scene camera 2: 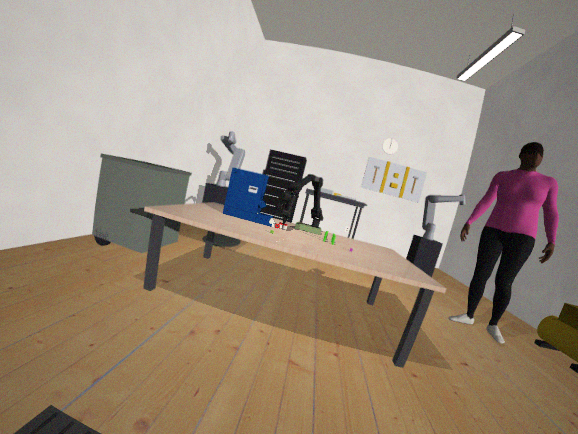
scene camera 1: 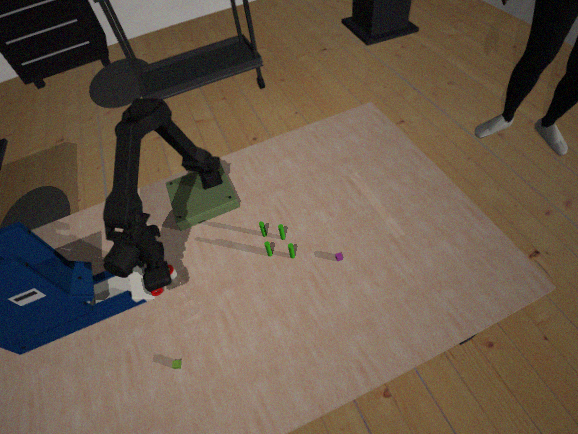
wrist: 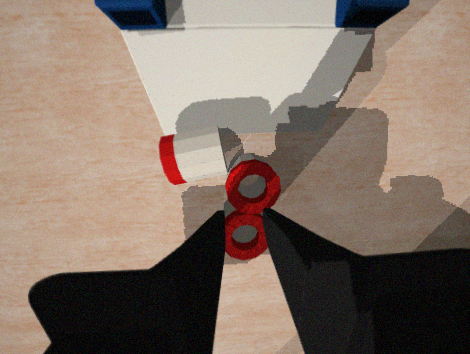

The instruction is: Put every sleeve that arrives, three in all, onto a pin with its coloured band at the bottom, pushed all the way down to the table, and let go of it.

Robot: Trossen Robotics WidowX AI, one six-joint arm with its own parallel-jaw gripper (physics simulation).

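Observation:
My gripper [scene camera 1: 161, 280] [scene camera 2: 285, 221] [wrist: 243, 216] points down beside the chute and is shut on an upright sleeve [scene camera 1: 171, 270] [wrist: 245, 220] with its red band at the top. Whether this sleeve touches the table is unclear. A second upright sleeve [wrist: 272, 186], also red end up, stands against it on the chute side. A third sleeve [scene camera 1: 157, 292] [wrist: 200, 156], white with a red band, lies on its side at the chute's lip. Several green pins [scene camera 1: 282, 232] [scene camera 2: 325, 236] stand in a group on the table, to the right of the arm base; no sleeve is on them.
The blue dispenser [scene camera 1: 40, 320] [scene camera 2: 245, 197] has a pale chute [wrist: 225, 65] reaching to the sleeves. The arm stands on a green base block [scene camera 1: 200, 205] [scene camera 2: 306, 229]. A purple cube [scene camera 1: 339, 256] [scene camera 2: 351, 249] and a light green cube [scene camera 1: 177, 364] [scene camera 2: 272, 232] lie on the table.

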